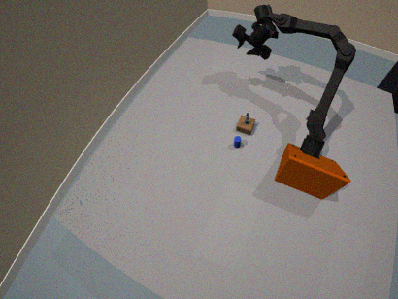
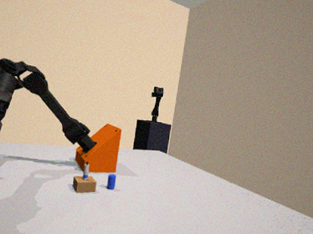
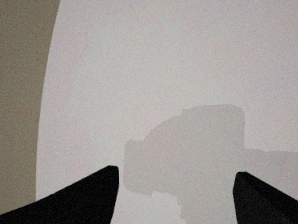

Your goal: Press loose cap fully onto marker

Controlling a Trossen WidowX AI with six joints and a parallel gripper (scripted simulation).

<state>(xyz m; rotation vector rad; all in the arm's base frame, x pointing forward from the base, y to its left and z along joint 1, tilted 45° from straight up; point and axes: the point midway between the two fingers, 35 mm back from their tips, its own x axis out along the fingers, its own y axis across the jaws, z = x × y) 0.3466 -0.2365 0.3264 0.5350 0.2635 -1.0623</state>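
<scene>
My gripper tip is 400 mm to the right of the blue cap, 140 mm above it and 80 mm past it. Round my gripper tip: holder block: 310 mm to the left, 150 mm below, 100 mm behind.
</scene>
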